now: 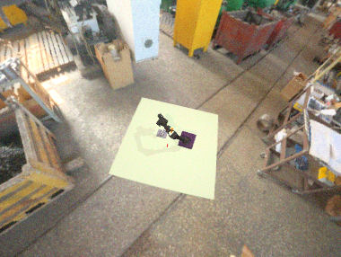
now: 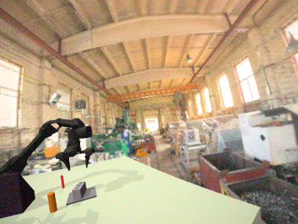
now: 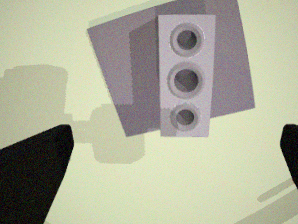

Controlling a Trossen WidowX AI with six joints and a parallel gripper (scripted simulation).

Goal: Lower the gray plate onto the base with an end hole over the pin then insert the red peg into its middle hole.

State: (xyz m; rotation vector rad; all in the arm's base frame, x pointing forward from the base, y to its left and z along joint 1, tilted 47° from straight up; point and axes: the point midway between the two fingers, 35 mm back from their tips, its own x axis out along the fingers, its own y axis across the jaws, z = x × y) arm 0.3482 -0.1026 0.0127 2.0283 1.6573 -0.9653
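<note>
My gripper tip is 180 mm to the right of the red peg, 110 mm past it and 100 mm above it. From my gripper tip the other things lie so: gray base (140 mm below, 20 mm to the left); then orange cylinder (120 mm behind, 100 mm below, 70 mm to the right); then gray plate (100 mm below, 10 mm behind).
</note>
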